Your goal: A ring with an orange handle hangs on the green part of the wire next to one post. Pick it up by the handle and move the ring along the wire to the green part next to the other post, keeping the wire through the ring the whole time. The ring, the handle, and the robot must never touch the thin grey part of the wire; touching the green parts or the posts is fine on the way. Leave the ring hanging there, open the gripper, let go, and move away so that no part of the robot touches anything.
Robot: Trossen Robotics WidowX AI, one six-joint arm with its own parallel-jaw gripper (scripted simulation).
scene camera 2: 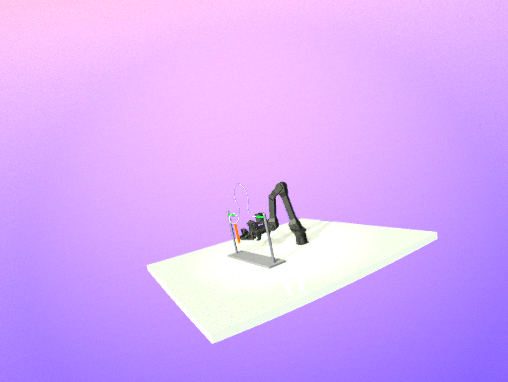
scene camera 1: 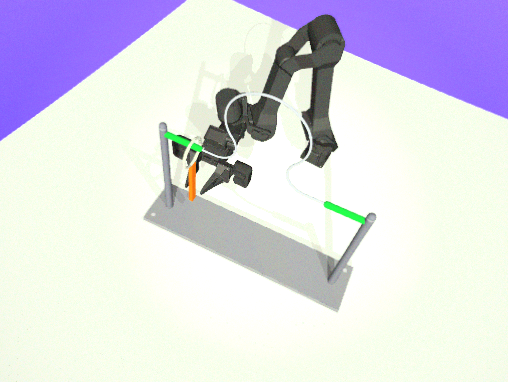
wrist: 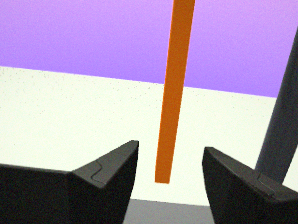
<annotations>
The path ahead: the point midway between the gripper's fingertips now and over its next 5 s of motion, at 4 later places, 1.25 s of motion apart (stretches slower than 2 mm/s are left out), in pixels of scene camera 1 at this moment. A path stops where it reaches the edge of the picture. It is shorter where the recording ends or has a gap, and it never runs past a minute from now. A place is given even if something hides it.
My gripper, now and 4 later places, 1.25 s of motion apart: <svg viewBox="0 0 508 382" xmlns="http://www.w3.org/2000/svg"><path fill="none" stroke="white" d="M193 190L185 205L185 200L203 209L251 219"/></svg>
</annotations>
